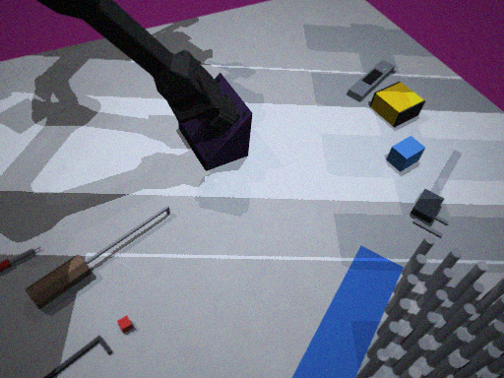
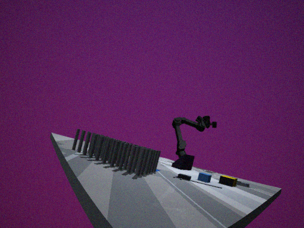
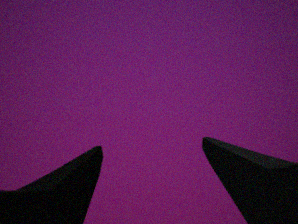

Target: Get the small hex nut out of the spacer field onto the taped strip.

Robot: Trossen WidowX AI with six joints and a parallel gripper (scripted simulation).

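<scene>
Right now the red cube is 770 mm ahead of my gripper tip, 450 mm below it and 120 mm to the right of it. From my gripper tip the other things lie so: dark L-shaped rod 790 mm ahead, 460 mm below, 170 mm to the right; then wooden-handled hook 630 mm ahead, 450 mm below, 90 mm to the right; then grey flat piece 590 mm to the left, 440 mm below, 420 mm ahead.
</scene>
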